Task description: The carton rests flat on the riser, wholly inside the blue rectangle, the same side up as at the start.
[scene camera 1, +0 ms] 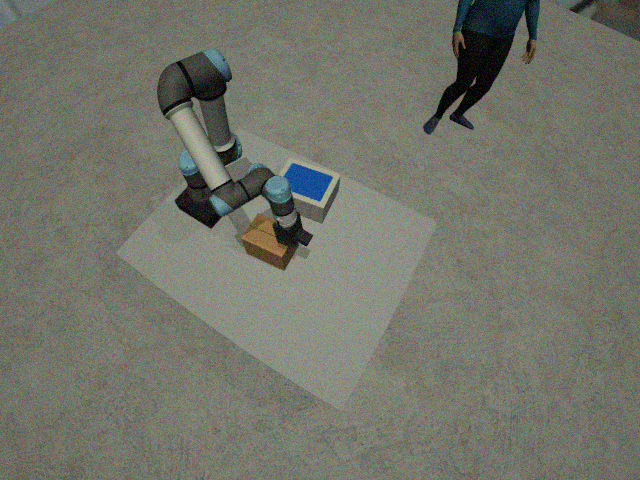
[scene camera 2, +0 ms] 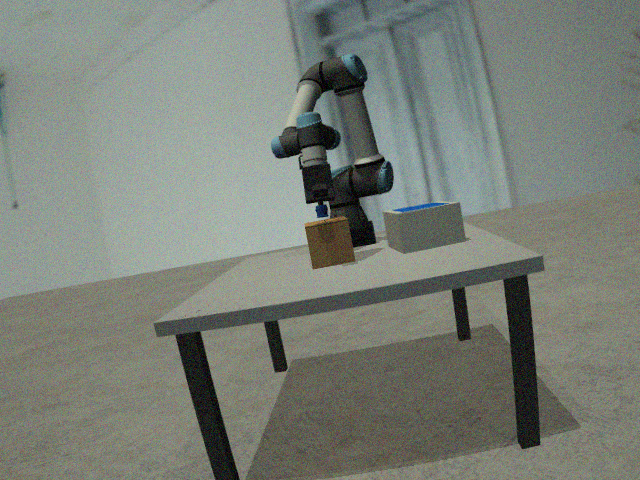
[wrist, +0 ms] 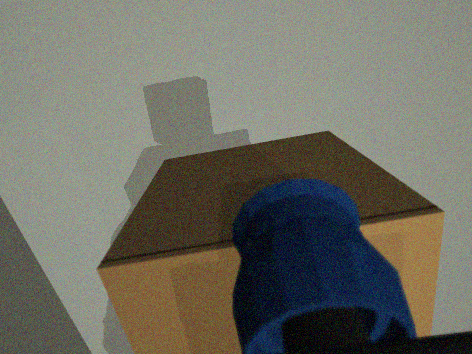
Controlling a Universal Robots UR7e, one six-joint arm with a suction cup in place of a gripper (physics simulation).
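Where they show: hand at its tool point: (scene camera 2: 322, 216) (wrist: 295, 233); arm's base at its link origin: (scene camera 1: 204, 190) (scene camera 2: 349, 227).
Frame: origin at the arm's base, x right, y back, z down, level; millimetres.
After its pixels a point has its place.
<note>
The brown carton (scene camera 1: 264, 251) @[x 162, y -421, z -42 mm] (scene camera 2: 330, 245) @[x 97, y -499, z 5 mm] (wrist: 150, 300) @[x 48, y -480, z -64 mm] rests flat on the table, a top seam showing in scene camera 1. The pale riser (scene camera 1: 310, 208) @[x -108, y -484, z -19 mm] (scene camera 2: 429, 228) @[x -201, y -538, z 6 mm] stands apart from it and bears the blue rectangle (scene camera 1: 309, 181) @[x -212, y -428, z -54 mm] (scene camera 2: 421, 207) @[x -204, y -454, z -54 mm]. My gripper, a blue suction cup (scene camera 2: 321, 211) (wrist: 300, 215), points down just above the carton's top, with a thin pale gap below it in scene camera 2. It holds nothing. In the wrist view the cup overlaps the carton's top edge and hides part of the top. In scene camera 1 the tool body hides the cup.
The table (scene camera 1: 330, 320) @[x 267, y -754, z 66 mm] (scene camera 2: 268, 289) @[x 284, y -724, z 66 mm] bears the arm's dark base (scene camera 1: 197, 207) @[x 93, y -25, z 3 mm] behind the carton. The riser stands near the table's edge. A person (scene camera 1: 480, 62) stands on the floor off the table. A grey surface (wrist: 25, 290) @[x -105, y -415, z 41 mm] shows at the wrist view's lower left.
</note>
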